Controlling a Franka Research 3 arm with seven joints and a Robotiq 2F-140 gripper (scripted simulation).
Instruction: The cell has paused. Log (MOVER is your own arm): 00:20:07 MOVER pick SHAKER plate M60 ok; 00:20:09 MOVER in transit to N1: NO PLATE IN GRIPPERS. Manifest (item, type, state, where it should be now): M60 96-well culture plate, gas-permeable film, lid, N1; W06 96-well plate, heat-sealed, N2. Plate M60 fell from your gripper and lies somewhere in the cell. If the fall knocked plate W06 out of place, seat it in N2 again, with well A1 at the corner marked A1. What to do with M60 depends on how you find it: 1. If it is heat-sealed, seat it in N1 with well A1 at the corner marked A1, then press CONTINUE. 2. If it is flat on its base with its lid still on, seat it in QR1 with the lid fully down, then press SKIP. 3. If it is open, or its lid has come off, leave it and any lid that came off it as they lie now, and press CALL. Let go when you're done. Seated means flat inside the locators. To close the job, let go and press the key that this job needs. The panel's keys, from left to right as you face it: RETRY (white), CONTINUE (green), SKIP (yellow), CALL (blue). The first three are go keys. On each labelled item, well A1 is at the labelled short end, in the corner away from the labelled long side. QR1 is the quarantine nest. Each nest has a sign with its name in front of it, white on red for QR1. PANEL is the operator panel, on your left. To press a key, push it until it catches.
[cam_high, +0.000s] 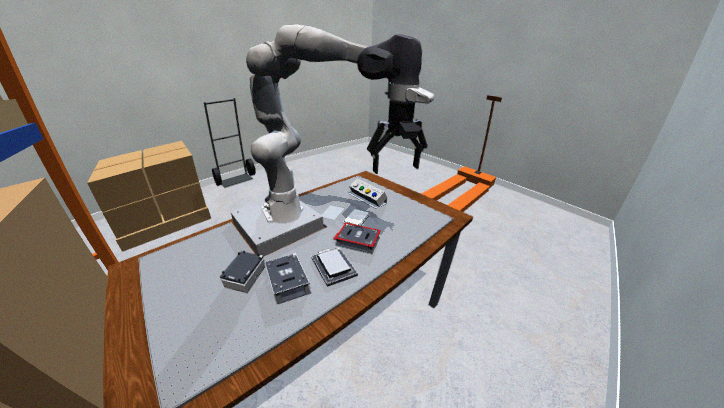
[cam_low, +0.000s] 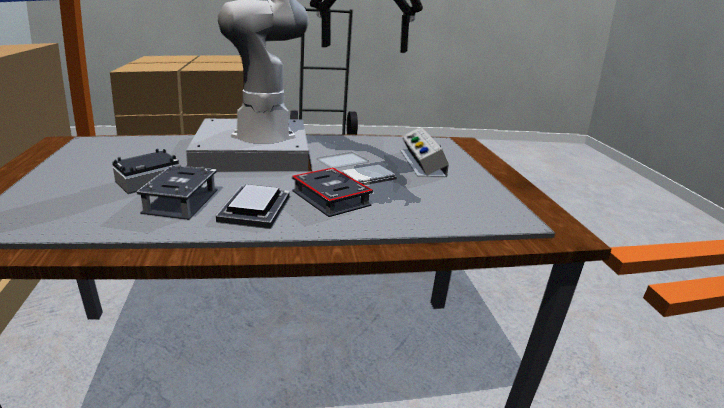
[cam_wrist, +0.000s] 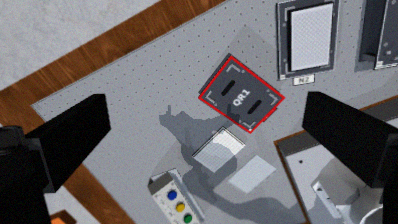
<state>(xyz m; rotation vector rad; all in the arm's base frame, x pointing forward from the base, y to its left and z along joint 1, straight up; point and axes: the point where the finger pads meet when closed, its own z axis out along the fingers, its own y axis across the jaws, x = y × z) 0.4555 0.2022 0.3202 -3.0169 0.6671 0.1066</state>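
Now: hand 320 mm past the blue call key, 310 mm above it and 240 mm to the right of it. Round my hand: white-topped plate (370 mm below, 280 mm behind, 80 mm to the left); then N1 nest (380 mm to the right, 320 mm below, 130 mm behind); then silver-sealed plate (350 mm below, 210 mm to the right, 80 mm behind).
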